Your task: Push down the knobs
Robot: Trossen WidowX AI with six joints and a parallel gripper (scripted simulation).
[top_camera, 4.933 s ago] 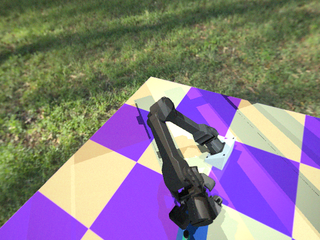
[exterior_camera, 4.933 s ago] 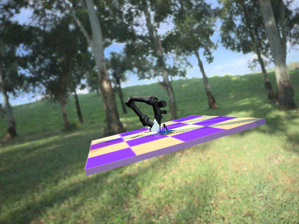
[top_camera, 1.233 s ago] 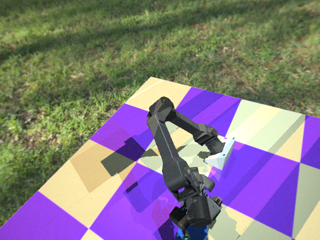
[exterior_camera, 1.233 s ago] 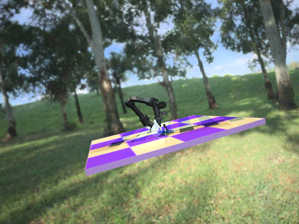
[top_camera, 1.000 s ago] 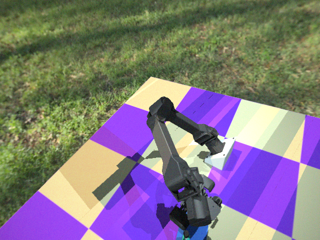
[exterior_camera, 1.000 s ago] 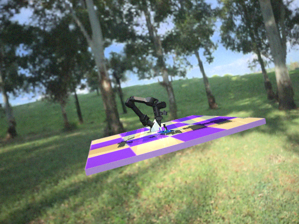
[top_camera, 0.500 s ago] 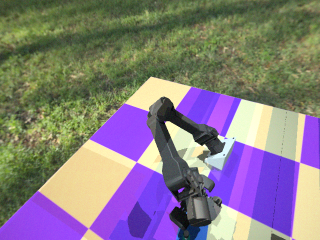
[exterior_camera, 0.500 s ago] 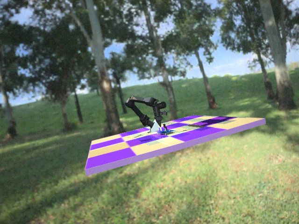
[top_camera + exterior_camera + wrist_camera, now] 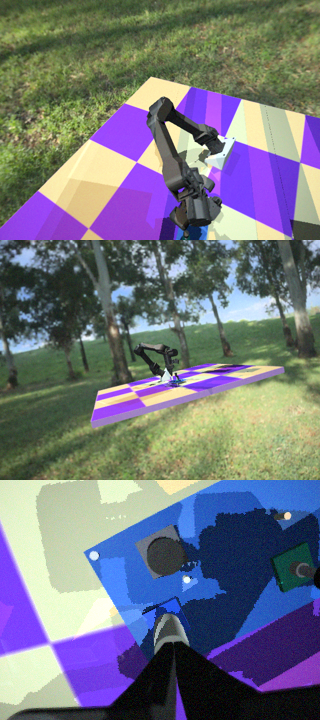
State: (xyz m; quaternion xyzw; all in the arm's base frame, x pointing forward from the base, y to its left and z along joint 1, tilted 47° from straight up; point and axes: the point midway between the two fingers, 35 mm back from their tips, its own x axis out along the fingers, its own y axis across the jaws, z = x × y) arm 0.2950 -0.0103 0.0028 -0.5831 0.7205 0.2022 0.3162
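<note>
Right now the white-topped knob is 20 mm below my gripper tip. The rest, counted from my gripper tip: green potentiometer: 90 mm ahead, 10 mm to the left, 10 mm below.
</note>
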